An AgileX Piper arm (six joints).
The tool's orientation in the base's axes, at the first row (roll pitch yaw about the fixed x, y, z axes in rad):
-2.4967 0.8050 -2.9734
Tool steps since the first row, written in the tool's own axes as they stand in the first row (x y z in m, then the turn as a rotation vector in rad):
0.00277 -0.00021 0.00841 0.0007 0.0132 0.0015
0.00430 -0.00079 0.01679 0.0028 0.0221 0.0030
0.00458 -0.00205 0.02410 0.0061 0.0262 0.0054
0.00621 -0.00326 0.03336 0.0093 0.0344 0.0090
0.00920 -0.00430 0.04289 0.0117 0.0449 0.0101
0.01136 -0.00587 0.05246 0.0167 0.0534 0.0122
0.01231 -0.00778 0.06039 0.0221 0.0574 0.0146
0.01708 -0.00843 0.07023 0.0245 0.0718 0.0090
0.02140 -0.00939 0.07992 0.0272 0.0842 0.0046
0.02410 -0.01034 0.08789 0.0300 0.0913 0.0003
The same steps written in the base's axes. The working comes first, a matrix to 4 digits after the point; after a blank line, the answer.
The tool's axes in the first row as the columns of a matrix, in the base's axes (used below as rounded here):
-0.6833 0.2934 0.6686
-0.1160 0.8604 -0.4962
-0.7208 -0.4166 -0.5539

0.00367 -0.00468 -0.00657 0.0044 0.0105 -0.0068
0.00806 -0.00951 -0.01207 0.0066 0.0172 -0.0129
0.01238 -0.01425 -0.01580 0.0071 0.0192 -0.0183
0.01710 -0.02008 -0.02160 0.0098 0.0241 -0.0260
0.02113 -0.02605 -0.02860 0.0119 0.0323 -0.0327
0.02559 -0.03240 -0.03480 0.0124 0.0380 -0.0410
0.02968 -0.03809 -0.03908 0.0115 0.0396 -0.0479
0.03281 -0.04408 -0.04770 0.0103 0.0545 -0.0526
0.03606 -0.05022 -0.05578 0.0092 0.0670 -0.0572
0.03926 -0.05530 -0.06175 0.0065 0.0749 -0.0598

